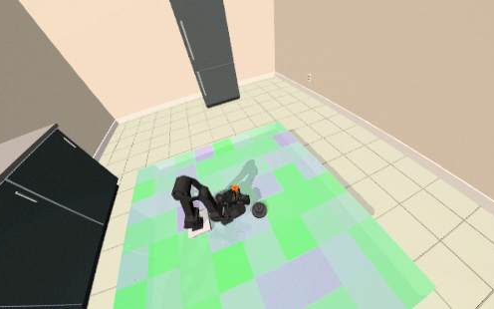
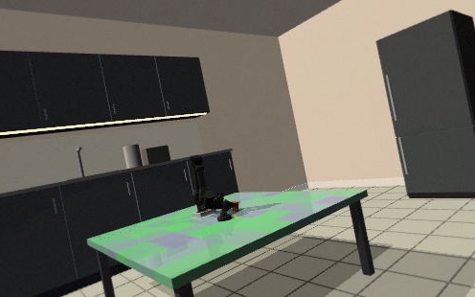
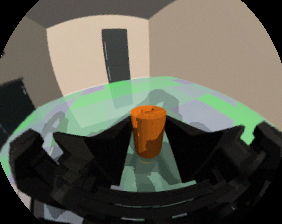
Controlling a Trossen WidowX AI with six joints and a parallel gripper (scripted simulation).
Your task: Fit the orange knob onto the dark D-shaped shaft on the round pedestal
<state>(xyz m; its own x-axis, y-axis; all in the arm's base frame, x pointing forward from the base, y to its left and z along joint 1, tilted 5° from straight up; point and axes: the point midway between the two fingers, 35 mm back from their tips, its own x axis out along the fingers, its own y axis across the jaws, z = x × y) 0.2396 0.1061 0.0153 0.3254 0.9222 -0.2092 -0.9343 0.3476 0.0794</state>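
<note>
The orange knob is 10 mm to the right of my gripper tip and 10 mm below it. The rest, counted from my gripper tip: dark round pedestal: 160 mm to the right, 100 mm ahead, 20 mm below.
</note>
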